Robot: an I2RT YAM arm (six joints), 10 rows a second.
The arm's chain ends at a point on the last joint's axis. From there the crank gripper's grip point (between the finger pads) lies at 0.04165 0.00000 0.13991 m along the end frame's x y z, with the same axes.
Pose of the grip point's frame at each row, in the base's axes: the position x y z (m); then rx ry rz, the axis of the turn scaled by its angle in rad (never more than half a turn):
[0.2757, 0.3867, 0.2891, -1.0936, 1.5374, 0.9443]
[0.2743, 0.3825, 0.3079, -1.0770, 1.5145, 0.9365]
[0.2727, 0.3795, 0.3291, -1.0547, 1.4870, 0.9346]
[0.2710, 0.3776, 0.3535, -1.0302, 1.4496, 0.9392]
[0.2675, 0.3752, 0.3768, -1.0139, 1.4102, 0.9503]
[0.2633, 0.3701, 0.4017, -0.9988, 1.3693, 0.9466]
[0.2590, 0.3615, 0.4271, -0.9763, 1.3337, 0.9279]
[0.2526, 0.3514, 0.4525, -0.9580, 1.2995, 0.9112]
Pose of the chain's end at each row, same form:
[0.2418, 0.2632, 0.3592, -1.0936, 1.5374, 0.9443]
[0.2377, 0.2581, 0.3749, -1.0770, 1.5145, 0.9365]
[0.2335, 0.2538, 0.3921, -1.0547, 1.4870, 0.9346]
[0.2297, 0.2499, 0.4110, -1.0302, 1.4496, 0.9392]
[0.2254, 0.2455, 0.4289, -1.0139, 1.4102, 0.9503]
[0.2192, 0.2391, 0.4487, -0.9988, 1.3693, 0.9466]
[0.2109, 0.2302, 0.4691, -0.9763, 1.3337, 0.9279]
[0.2013, 0.2200, 0.4899, -0.9580, 1.2995, 0.9112]

